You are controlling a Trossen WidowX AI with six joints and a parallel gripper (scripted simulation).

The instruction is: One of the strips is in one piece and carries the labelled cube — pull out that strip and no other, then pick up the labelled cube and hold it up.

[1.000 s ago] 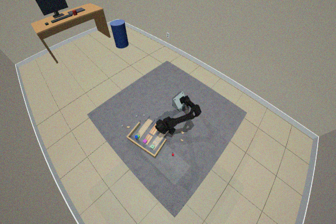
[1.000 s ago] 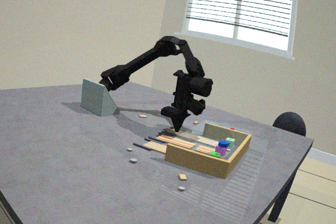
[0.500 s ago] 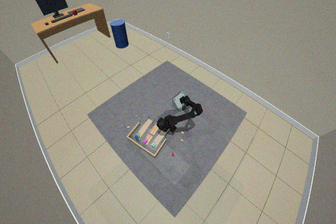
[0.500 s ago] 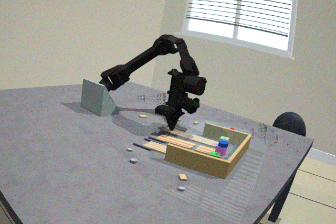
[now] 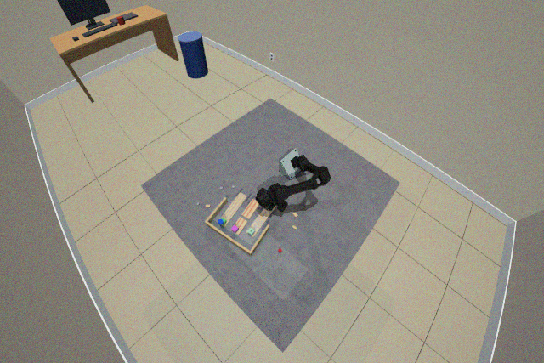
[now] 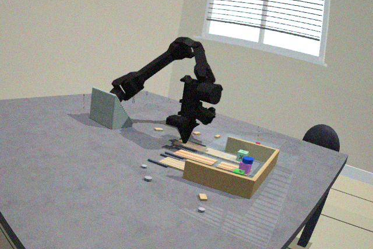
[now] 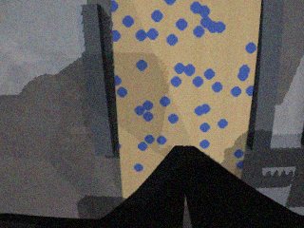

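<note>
Now: gripper tip 10 cm short of the strip and 2 cm to the right of it.
</note>
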